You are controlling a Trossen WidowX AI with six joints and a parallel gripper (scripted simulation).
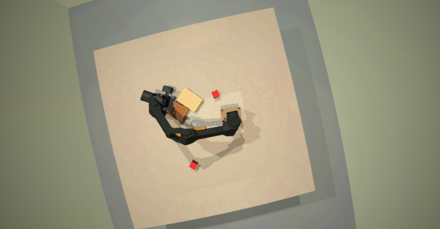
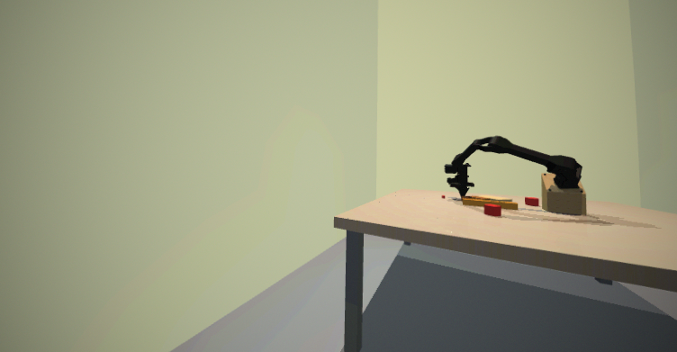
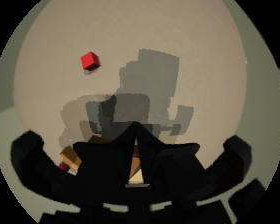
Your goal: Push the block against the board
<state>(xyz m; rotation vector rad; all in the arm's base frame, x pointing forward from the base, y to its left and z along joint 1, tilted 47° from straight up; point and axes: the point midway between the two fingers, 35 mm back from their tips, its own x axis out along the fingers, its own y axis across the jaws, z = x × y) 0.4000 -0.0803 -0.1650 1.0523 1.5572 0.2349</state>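
Right now the square orange-brown block is 9 cm to the left of my gripper tip, 6 cm behind it and 1 cm above it. From my gripper tip the other things lie so: pale yellow box 15 cm behind, 2 cm to the left, 1 cm above; tiny red piece 11 cm ahead, 1 cm to the left; narrow orange board 22 cm to the left, 10 cm behind, 1 cm above.
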